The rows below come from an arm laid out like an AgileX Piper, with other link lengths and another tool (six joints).
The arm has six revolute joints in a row. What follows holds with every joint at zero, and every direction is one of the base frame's.
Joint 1 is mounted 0.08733 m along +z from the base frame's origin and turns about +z.
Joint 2 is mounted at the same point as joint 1 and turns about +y.
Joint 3 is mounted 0.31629 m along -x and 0.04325 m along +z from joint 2 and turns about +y.
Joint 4 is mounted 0.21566 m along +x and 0.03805 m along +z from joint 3 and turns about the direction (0.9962, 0, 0.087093).
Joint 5 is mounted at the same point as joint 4 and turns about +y.
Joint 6 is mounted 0.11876 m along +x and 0.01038 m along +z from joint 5 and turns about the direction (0.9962, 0, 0.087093).
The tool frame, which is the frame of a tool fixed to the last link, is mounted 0.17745 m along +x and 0.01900 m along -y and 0.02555 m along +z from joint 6; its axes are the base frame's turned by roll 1.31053, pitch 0.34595 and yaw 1.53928 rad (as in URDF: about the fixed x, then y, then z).
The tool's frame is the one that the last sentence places.
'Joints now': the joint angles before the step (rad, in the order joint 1, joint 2, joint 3, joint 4, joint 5, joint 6). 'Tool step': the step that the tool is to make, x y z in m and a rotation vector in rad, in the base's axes. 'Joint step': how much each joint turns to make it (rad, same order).
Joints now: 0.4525, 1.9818, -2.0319, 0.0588, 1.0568, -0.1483
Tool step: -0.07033, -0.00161, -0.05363, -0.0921, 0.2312, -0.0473
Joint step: 0.0852, -0.0108, 0.0829, -0.0489, 0.1710, 0.1539
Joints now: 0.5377, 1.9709, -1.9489, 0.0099, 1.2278, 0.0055
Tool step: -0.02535, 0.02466, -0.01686, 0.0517, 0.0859, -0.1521
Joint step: 0.0731, 0.0221, 0.0071, -0.0016, 0.0130, 0.2432
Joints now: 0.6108, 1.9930, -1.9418, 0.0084, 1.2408, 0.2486
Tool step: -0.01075, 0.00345, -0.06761, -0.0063, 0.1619, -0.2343
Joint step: 0.0122, 0.1329, -0.0001, 0.0126, 0.0001, 0.2574
